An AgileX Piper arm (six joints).
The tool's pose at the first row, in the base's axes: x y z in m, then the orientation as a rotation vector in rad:
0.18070 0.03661 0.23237 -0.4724 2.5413 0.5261
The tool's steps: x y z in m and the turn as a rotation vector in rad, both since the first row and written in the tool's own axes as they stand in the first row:
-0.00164 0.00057 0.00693 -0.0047 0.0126 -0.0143
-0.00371 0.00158 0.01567 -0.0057 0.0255 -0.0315
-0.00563 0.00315 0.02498 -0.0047 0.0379 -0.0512
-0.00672 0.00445 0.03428 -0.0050 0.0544 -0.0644
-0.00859 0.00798 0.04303 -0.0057 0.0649 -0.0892
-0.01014 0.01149 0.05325 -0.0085 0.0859 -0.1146
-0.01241 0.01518 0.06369 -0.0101 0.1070 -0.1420
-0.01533 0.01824 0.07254 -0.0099 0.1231 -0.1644
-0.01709 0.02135 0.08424 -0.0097 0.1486 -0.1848
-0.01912 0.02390 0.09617 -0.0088 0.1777 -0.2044
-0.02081 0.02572 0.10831 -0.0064 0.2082 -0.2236
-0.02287 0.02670 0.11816 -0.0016 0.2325 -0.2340
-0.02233 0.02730 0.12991 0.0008 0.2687 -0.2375
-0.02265 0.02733 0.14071 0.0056 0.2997 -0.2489
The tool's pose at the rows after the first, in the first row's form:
0.18456 0.04057 0.22785 -0.4967 2.5473 0.5256
0.18930 0.04582 0.22222 -0.5235 2.5529 0.5190
0.19391 0.05178 0.21622 -0.5526 2.5571 0.5090
0.19796 0.05731 0.20970 -0.5757 2.5673 0.5024
0.20148 0.06470 0.20465 -0.6111 2.5669 0.4927
0.20534 0.07265 0.19825 -0.6524 2.5752 0.4840
0.20980 0.08103 0.19211 -0.6960 2.5823 0.4728
0.21442 0.08829 0.18741 -0.7307 2.5869 0.4616
0.21921 0.09661 0.17982 -0.7672 2.6007 0.4497
0.22454 0.10461 0.17204 -0.8042 2.6178 0.4364
0.22999 0.11200 0.16372 -0.8412 2.6361 0.4208
0.23518 0.11771 0.15719 -0.8636 2.6533 0.4061
0.23916 0.12336 0.14765 -0.8840 2.6844 0.3952
0.24371 0.12829 0.13918 -0.9112 2.7067 0.3785

